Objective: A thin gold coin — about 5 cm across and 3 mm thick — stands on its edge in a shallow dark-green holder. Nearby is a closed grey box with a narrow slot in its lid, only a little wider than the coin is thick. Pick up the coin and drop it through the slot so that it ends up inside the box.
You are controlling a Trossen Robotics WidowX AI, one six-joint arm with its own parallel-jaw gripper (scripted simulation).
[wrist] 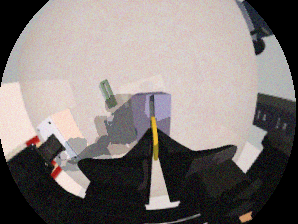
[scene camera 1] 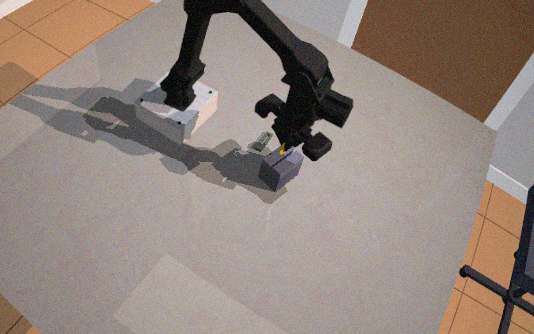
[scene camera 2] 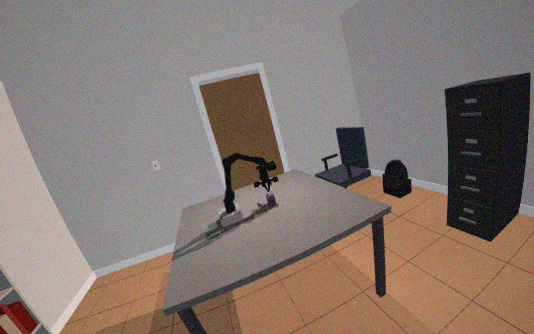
Note:
My gripper (scene camera 1: pixel 285 149) carries a gold coin.
My gripper is seen too in the wrist view (wrist: pixel 152 131).

